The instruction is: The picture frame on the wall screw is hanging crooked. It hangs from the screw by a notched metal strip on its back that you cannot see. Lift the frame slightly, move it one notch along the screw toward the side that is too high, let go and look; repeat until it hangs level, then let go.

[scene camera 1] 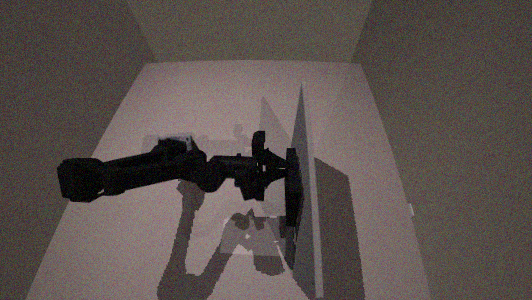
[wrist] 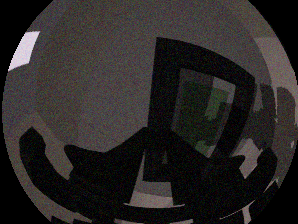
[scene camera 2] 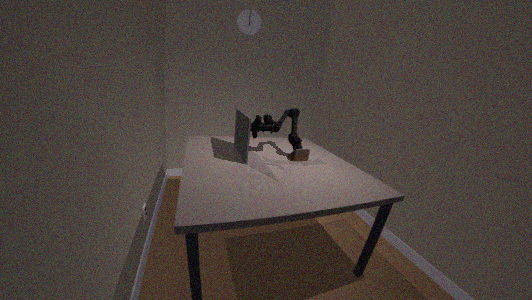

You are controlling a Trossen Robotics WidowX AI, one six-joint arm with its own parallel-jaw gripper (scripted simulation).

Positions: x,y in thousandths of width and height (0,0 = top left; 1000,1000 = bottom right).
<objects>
picture frame: scene camera 1 552,638; wrist 690,440; not seen in scene camera 2 (hidden by a wall panel)
</objects>
